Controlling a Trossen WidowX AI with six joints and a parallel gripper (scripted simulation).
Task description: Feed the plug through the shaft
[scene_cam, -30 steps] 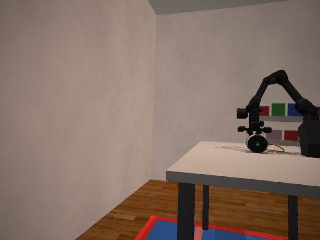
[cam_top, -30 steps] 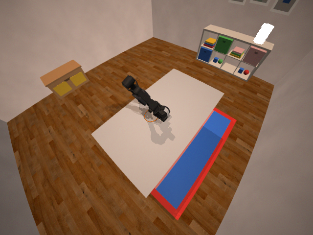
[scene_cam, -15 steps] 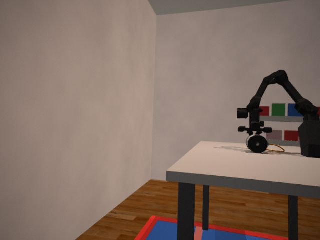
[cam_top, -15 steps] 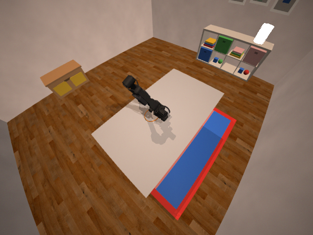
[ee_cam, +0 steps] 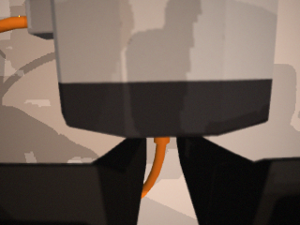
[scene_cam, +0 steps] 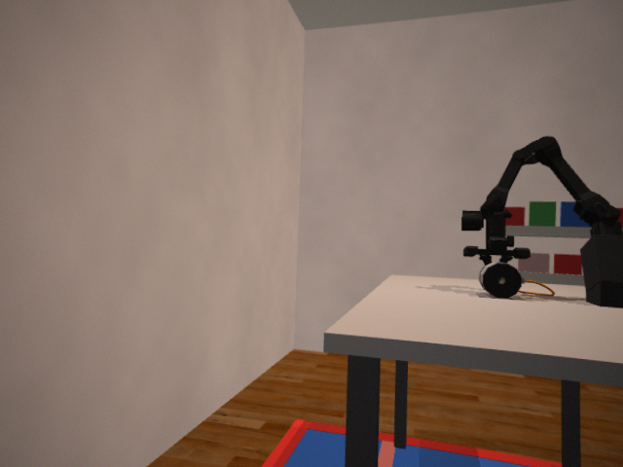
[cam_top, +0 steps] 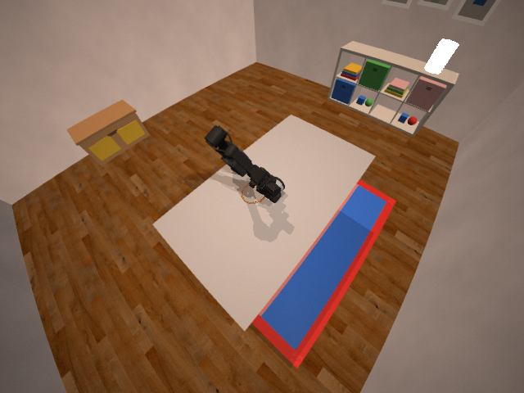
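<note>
The grey plug lies 30 mm to the left of my hand and 30 mm below it.
</note>
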